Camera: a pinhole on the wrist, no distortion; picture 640 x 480 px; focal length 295.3 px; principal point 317.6 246.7 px. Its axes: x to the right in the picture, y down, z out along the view. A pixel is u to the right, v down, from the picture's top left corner.
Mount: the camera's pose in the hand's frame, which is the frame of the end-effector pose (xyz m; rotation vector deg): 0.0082 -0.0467 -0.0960 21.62 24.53 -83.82
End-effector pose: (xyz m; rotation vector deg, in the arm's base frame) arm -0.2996 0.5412 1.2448 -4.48 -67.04 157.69
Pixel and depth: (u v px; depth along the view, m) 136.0 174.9 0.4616
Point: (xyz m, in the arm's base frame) -0.2463 0.2332 1.5811
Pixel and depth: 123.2 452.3 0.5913
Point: -0.7869 0.1579 1.6485
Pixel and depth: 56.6 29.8 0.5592
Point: 0.0214 -0.0289 1.6317
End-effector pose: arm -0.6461 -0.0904 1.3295 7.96 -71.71 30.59
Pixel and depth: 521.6 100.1 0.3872
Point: -0.5514 -0.5998 1.3167
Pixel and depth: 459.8 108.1 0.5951
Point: -0.6587 -0.7988 1.3256
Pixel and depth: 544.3 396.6 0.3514
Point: -0.4618 -0.4343 1.6380
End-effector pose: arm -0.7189 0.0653 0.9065 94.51 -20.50 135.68
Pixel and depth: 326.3 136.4 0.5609
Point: -0.2049 0.2634 0.8973
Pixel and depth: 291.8 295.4 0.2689
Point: -0.5587 0.1668 1.0270
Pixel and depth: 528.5 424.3 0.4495
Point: -0.5390 0.5350 1.2847
